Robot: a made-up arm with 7 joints.
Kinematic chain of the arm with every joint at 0, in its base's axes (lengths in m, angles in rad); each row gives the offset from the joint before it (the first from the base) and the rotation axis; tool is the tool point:
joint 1: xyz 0 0 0.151 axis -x
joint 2: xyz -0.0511 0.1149 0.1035 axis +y
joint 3: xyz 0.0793 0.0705 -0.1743 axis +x
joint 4: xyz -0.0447 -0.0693 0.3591 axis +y
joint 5: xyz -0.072 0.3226 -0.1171 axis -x
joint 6: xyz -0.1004 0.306 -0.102 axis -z
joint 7: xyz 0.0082 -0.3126 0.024 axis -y
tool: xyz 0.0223 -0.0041 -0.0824
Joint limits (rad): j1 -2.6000..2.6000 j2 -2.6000..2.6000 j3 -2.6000..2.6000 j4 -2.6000..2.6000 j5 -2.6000..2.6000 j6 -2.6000..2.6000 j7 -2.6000..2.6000
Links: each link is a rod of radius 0.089 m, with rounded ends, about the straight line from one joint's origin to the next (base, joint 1, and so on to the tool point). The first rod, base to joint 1, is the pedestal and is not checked.
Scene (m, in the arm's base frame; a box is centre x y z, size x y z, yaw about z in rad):
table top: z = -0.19
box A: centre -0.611 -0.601 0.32 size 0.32 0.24 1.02 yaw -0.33
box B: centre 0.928 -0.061 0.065 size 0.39 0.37 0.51 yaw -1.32
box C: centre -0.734 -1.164 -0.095 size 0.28 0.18 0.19 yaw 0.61
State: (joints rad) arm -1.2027 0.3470 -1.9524 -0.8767 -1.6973 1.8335 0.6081
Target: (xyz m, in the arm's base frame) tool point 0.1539 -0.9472 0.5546
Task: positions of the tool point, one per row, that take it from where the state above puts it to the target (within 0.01 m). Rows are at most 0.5 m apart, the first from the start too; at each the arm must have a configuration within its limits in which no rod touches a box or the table.
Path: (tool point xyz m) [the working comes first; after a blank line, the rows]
Joints at the target: -2.1877 1.1357 -0.6047 0.1654 -1.8238 2.4870 0.4851
Straight joint move there: touches box A.

1: -0.7918 0.1186 0.6084
2: -0.6903 -0.2409 0.9245
3: -0.3685 -0.5899 1.0347
4: -0.1947 -0.7600 0.9298
5: -0.0174 -0.8853 0.7644
6: 0.1539 -0.9472 0.5546

